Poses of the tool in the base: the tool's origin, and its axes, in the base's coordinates. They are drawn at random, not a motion.
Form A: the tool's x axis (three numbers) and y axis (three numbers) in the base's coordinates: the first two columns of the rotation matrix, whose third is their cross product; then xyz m.
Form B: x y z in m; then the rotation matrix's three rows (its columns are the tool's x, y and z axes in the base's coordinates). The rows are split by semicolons. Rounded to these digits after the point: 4 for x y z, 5 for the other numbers.
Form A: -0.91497 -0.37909 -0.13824 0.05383 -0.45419 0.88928 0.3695 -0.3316 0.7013
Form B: 0.3695 -0.3316 0.7013; -0.91497 0.05383 -0.39990; -0.37909 -0.45419 0.80622; -0.13824 0.88928 0.43598
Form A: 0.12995 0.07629 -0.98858 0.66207 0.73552 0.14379 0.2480 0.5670 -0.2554
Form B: 0.2480 0.5670 -0.2554; 0.12995 0.66207 0.73809; 0.07629 0.73552 -0.67319; -0.98858 0.14379 0.04507
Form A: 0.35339 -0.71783 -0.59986 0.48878 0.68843 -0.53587 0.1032 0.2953 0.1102
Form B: 0.1032 0.2953 0.1102; 0.35339 0.48878 0.79763; -0.71783 0.68843 -0.10383; -0.59986 -0.53587 0.59415
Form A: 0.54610 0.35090 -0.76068 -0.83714 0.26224 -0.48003 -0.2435 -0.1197 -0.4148
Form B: -0.2435 -0.1197 -0.4148; 0.54610 -0.83714 0.03104; 0.35090 0.26224 0.89894; -0.76068 -0.48003 0.43696
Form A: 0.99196 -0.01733 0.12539 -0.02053 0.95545 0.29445 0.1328 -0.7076 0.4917
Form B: 0.1328 -0.7076 0.4917; 0.99196 -0.02053 -0.12491; -0.01733 0.95545 -0.29466; 0.12539 0.29445 0.94741
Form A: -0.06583 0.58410 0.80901 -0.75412 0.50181 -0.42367 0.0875 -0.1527 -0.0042
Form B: 0.0875 -0.1527 -0.0042; -0.06583 -0.75412 -0.65343; 0.58410 0.50181 -0.63798; 0.80901 -0.42367 0.40745
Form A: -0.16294 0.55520 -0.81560 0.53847 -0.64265 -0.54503 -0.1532 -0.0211 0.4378
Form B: -0.1532 -0.0211 0.4378; -0.16294 0.53847 -0.82675; 0.55520 -0.64265 -0.52798; -0.81560 -0.54503 -0.19425
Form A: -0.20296 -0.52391 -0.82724 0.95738 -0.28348 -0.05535 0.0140 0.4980 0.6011
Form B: 0.0140 0.4980 0.6011; -0.20296 0.95738 -0.20551; -0.52391 -0.28348 -0.80322; -0.82724 -0.05535 0.55912
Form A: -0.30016 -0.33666 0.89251 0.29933 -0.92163 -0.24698 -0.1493 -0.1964 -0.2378
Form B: -0.1493 -0.1964 -0.2378; -0.30016 0.29933 0.90571; -0.33666 -0.92163 0.19302; 0.89251 -0.24698 0.37741
